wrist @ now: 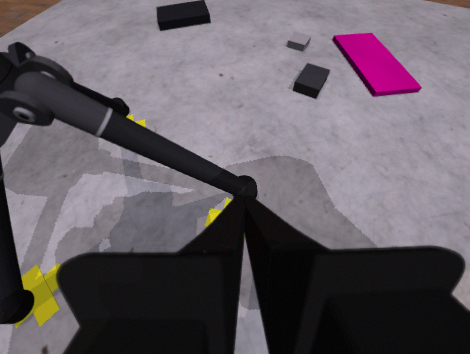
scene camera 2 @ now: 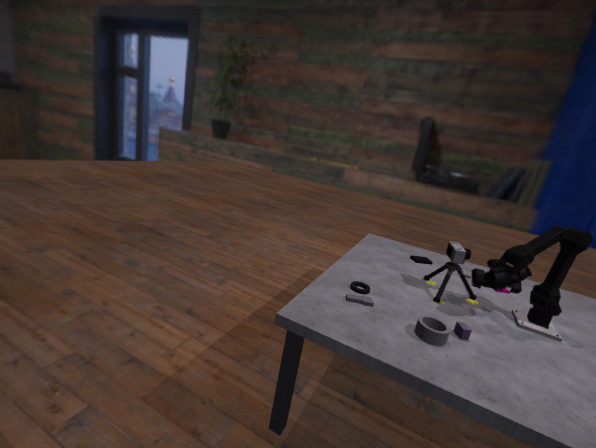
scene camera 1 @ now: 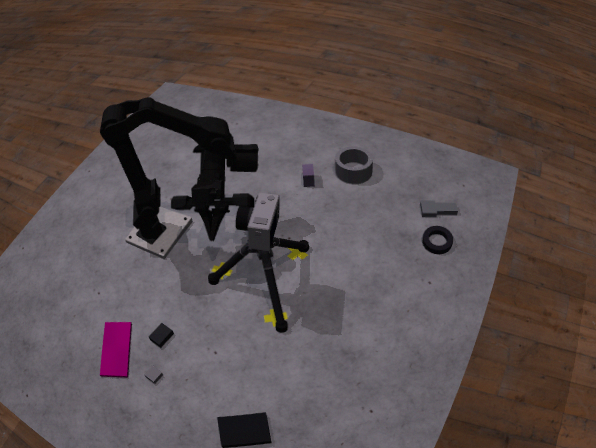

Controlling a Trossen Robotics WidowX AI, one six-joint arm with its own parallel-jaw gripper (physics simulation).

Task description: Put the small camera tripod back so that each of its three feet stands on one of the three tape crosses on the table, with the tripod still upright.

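Seen in the pictures: gripper, fingertip midpoint: (wrist: 243,203) (scene camera 2: 483,285) (scene camera 1: 211,240); arm's base, origin of the base link: (scene camera 2: 537,322) (scene camera 1: 151,231).
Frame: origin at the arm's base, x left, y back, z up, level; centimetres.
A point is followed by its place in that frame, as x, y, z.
Observation:
The tripod (scene camera 1: 270,280) {-0.9, -39.5, 8.0} (scene camera 2: 443,284) {12.1, -35.6, 5.5} (wrist: 165,152) {0.6, -28.1, 7.0} stands upright with a pale camera (scene camera 1: 264,220) {2.2, -37.5, 21.8} (scene camera 2: 456,252) {9.8, -34.9, 20.0} on top. Each foot stands beside or at the edge of a yellow tape cross. The left foot (scene camera 1: 214,279) {-3.1, -24.5, 0.5} (wrist: 245,187) {-2.3, -23.4, 0.7} is just off its cross (scene camera 1: 223,270) (wrist: 214,216) {1.1, -25.1, -1.3}. The front foot (scene camera 1: 281,326) {-5.5, -44.5, 0.4} is at the edge of its cross (scene camera 1: 271,317) {-3.8, -40.6, -1.3}. The third foot (scene camera 1: 303,246) {15.3, -36.6, 0.9} is at the edge of its cross (scene camera 1: 297,254) {14.1, -35.6, -1.3} (wrist: 42,295) {14.7, -34.7, -1.2}. My gripper (scene camera 1: 212,238) {1.5, -21.7, 7.6} (wrist: 243,203) {1.5, -21.7, 7.6} is shut and empty, pointing down above the table behind the left foot. In the second scene view the arm hides its fingertips.
On the table (scene camera 1: 375,390) {-8.8, -69.6, -1.3} (scene camera 2: 500,370) {46.9, -12.3, -1.3} are a grey ring (scene camera 1: 354,174) {41.6, -35.3, 2.1} (scene camera 2: 432,336) {51.0, -31.9, 1.7}, a purple block (scene camera 1: 308,175) {34.9, -25.6, 2.5}, a grey stepped piece (scene camera 1: 437,209) {43.3, -59.2, 0.2}, a black ring (scene camera 1: 429,240) {32.5, -61.6, 0.2}, a magenta plate (scene camera 1: 116,349) {-32.3, -16.5, -0.5} (wrist: 376,64) {-30.8, -15.4, -0.5}, a black plate (scene camera 1: 244,429) {-30.9, -52.7, 0.2} and two small blocks (scene camera 1: 161,335) {-22.5, -23.7, 0.2} (scene camera 1: 154,375) {-31.8, -28.9, -0.1}.

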